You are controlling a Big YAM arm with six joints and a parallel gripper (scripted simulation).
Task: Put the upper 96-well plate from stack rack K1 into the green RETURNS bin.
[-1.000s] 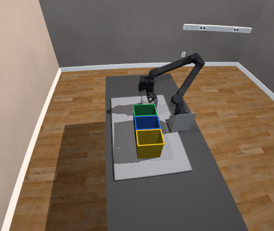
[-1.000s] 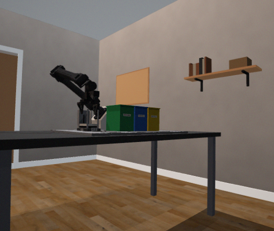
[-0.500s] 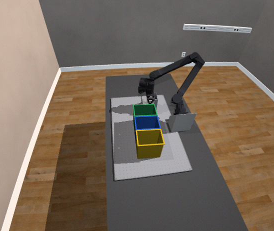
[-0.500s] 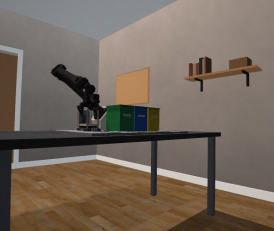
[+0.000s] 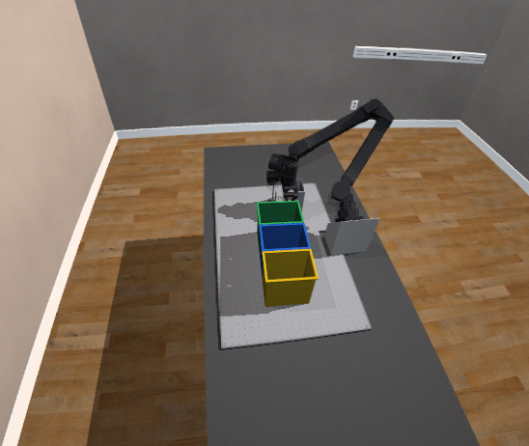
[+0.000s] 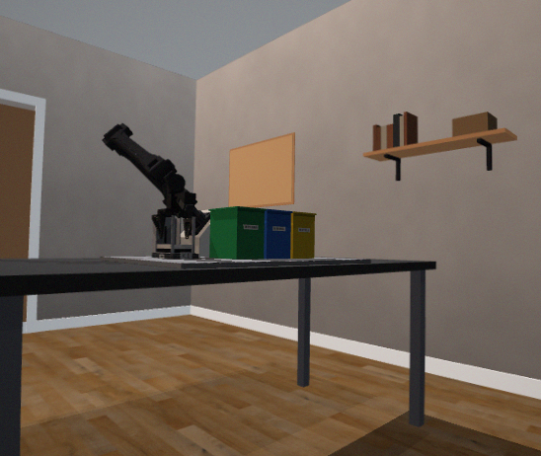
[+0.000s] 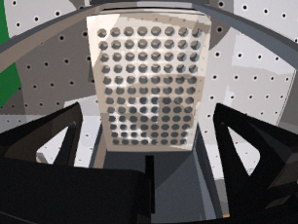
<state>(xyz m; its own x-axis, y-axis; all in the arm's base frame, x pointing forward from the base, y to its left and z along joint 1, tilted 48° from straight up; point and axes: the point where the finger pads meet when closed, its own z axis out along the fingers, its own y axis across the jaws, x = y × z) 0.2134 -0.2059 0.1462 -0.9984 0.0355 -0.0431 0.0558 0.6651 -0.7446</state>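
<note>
Right now the white 96-well plate is 30 mm below my hand. The rest, counted from my hand: dark plate: 50 mm below; blue bin: 90 mm ahead, 340 mm to the left, 10 mm above; green bin: 80 mm ahead, 210 mm to the left, 10 mm above.
</note>
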